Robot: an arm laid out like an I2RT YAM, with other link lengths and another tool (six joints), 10 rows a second.
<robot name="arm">
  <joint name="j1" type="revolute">
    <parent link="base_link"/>
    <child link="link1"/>
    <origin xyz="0 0 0.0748" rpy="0 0 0"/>
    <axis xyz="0 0 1"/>
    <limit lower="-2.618" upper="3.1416"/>
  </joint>
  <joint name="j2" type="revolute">
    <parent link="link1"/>
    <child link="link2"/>
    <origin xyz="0.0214 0.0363 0.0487" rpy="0 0 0"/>
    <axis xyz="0 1 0"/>
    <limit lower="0" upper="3.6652"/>
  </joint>
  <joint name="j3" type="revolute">
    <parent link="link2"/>
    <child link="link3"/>
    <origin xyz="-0.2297 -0.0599 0" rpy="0 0 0"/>
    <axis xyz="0 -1 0"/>
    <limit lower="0" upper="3.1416"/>
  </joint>
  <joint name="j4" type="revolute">
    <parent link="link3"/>
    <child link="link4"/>
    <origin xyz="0.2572 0.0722 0.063" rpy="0 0 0"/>
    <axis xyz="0 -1 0"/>
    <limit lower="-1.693" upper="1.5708"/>
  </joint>
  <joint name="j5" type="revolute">
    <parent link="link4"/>
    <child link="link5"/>
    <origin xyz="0.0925 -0.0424 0.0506" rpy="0 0 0"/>
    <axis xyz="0 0 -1"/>
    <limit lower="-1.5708" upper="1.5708"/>
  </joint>
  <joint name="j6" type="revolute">
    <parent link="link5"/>
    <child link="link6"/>
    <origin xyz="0.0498 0 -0.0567" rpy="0 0 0"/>
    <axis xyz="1 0 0"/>
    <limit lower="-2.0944" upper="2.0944"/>
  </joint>
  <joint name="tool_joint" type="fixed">
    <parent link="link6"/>
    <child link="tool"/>
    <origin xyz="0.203 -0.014 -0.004" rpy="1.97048 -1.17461 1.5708"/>
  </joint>
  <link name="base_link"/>
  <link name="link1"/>
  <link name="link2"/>
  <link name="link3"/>
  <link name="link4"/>
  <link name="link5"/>
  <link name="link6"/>
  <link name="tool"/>
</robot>
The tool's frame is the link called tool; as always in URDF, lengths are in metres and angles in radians.
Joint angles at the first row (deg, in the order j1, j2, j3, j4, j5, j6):
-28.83 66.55 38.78 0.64 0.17 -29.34
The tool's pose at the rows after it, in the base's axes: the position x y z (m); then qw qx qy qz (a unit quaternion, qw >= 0):
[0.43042, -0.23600, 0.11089, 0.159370, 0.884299, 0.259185, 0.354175]
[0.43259, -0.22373, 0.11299, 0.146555, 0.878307, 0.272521, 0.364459]
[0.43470, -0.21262, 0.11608, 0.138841, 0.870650, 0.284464, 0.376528]
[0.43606, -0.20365, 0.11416, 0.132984, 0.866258, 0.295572, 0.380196]
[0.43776, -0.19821, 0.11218, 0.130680, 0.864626, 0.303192, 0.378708]
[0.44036, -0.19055, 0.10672, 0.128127, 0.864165, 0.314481, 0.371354]
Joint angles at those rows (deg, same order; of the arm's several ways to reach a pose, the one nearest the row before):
-28.19 65.98 39.02 -0.57 -0.73 -29.86
-28.03 64.51 38.43 -1.31 -3.10 -29.80
-27.78 62.95 37.30 -1.01 -5.08 -29.71
-27.34 62.22 36.33 -0.71 -6.19 -30.01
-26.75 62.22 36.11 -0.69 -6.32 -30.40
-25.56 62.73 36.03 -0.84 -5.88 -31.16

